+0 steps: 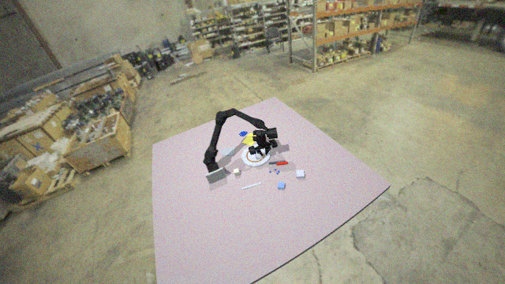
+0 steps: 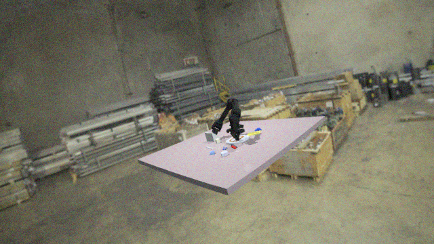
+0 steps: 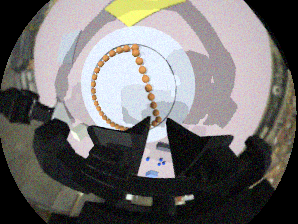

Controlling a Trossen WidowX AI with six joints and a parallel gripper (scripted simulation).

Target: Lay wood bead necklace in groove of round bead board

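Now: the red-handled tool 70 mm ahead of my gripper tip, 100 mm to the right of it and 10 mm below it. Also, from my gripper tip: white stick: 160 mm behind, 180 mm to the right, 10 mm below; then cream cube: 220 mm behind, 60 mm to the right; then yellow sheet: 30 mm behind, 220 mm to the left, 10 mm below.
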